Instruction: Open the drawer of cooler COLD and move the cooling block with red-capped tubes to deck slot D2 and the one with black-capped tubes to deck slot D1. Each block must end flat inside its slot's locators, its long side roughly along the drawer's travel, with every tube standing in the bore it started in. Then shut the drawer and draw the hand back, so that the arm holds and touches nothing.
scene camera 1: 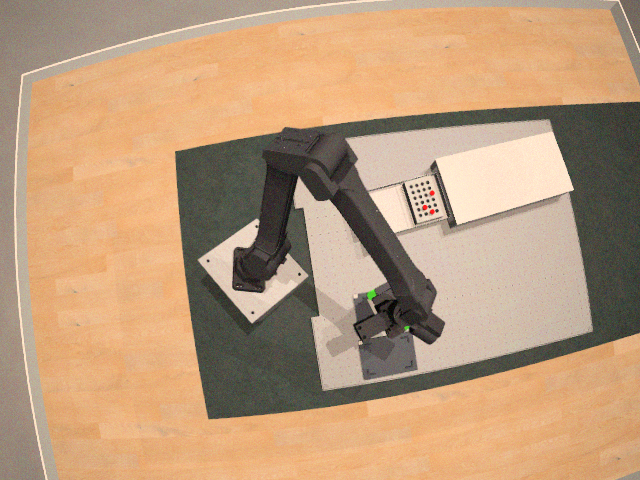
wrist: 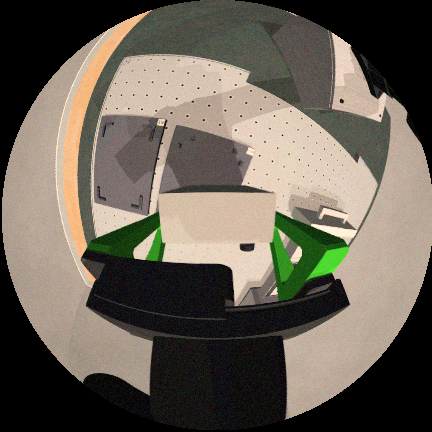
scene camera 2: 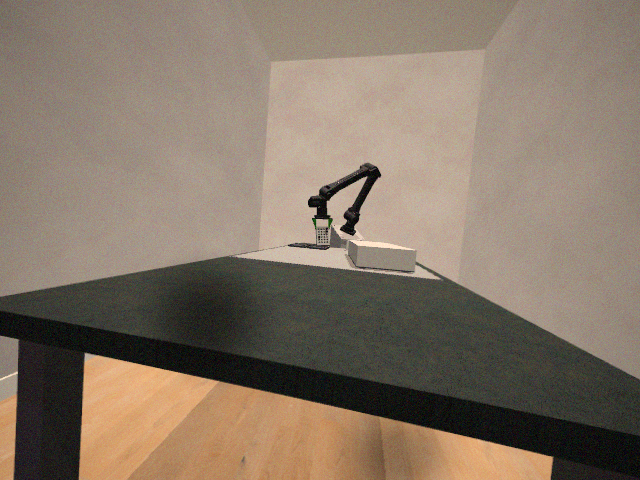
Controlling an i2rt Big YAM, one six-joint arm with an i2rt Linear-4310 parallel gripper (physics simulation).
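Where they show: gripper, fingertip midpoint: (wrist: pixel 216 214) (scene camera 2: pixel 322 230); arm's base at its link origin: (scene camera 1: pixel 248 270) (scene camera 2: pixel 347 231).
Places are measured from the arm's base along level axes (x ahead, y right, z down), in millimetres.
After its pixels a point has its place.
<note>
My gripper (scene camera 1: pixel 388 311) {z 7, x 363, y 70 mm} (scene camera 2: pixel 322 223) {z 7, x 363, y 70 mm} (wrist: pixel 216 214) {z 7, x 363, y 70 mm}, with green fingers, is shut on the block with black-capped tubes (scene camera 2: pixel 323 236) {z 49, x 385, y 48 mm} (wrist: pixel 216 217) {z -11, x 357, y 76 mm}. It holds the block over the slot plates. In the scene camera 2 view the bored face stands steeply; the arm mostly hides the block in the scene camera 1 view. One black cap (wrist: pixel 247 247) {z -10, x 370, y 37 mm} shows below the block's pale side. Two grey slot plates lie beneath: the outer plate (scene camera 1: pixel 387 367) {z 120, x 410, y 245 mm} (wrist: pixel 107 165) {z 119, x 419, y 233 mm} and inner plate (scene camera 1: pixel 362 308) {z 119, x 320, y 74 mm} (wrist: pixel 200 162) {z 119, x 350, y 93 mm}; their labels are unreadable. The block with red-capped tubes (scene camera 1: pixel 427 200) {z 93, x 488, y -256 mm} sits in the open drawer (scene camera 1: pixel 390 204) {z 118, x 380, y -238 mm}.
The white cooler (scene camera 1: pixel 506 178) {z 47, x 732, y -341 mm} (scene camera 2: pixel 382 255) {z 75, x 951, y -418 mm} stands behind the drawer. The drawer handle (wrist: pixel 334 214) {z 86, x 280, y -176 mm} shows at the right in the wrist view. The arm's base plate (scene camera 1: pixel 222 263) {z -21, x -68, y -12 mm} is left of the perforated deck (scene camera 1: pixel 516 279) {z 131, x 809, y -43 mm}. The forearm passes above part of the deck near the drawer.
</note>
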